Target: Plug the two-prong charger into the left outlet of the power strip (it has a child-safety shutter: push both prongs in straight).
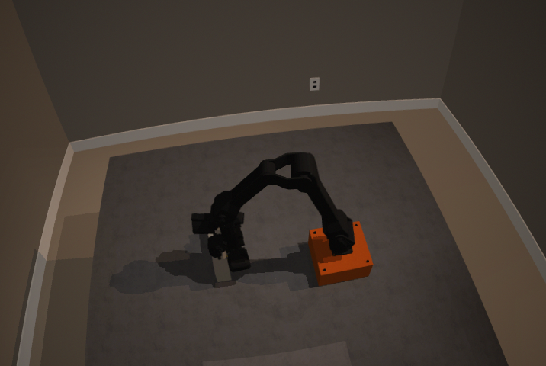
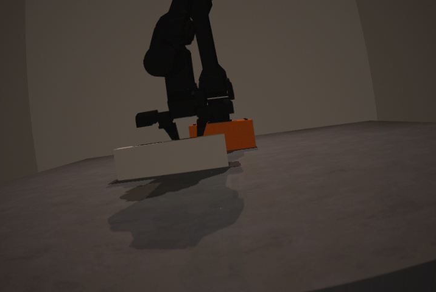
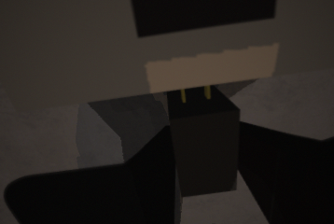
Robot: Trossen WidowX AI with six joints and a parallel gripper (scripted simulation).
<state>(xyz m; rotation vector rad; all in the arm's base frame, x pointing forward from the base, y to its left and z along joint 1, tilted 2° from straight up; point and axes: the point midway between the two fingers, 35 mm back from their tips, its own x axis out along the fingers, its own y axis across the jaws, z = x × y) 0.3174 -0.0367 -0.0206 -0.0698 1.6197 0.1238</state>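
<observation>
My gripper tip is now 20 mm short of the black charger and 10 mm below it.
</observation>
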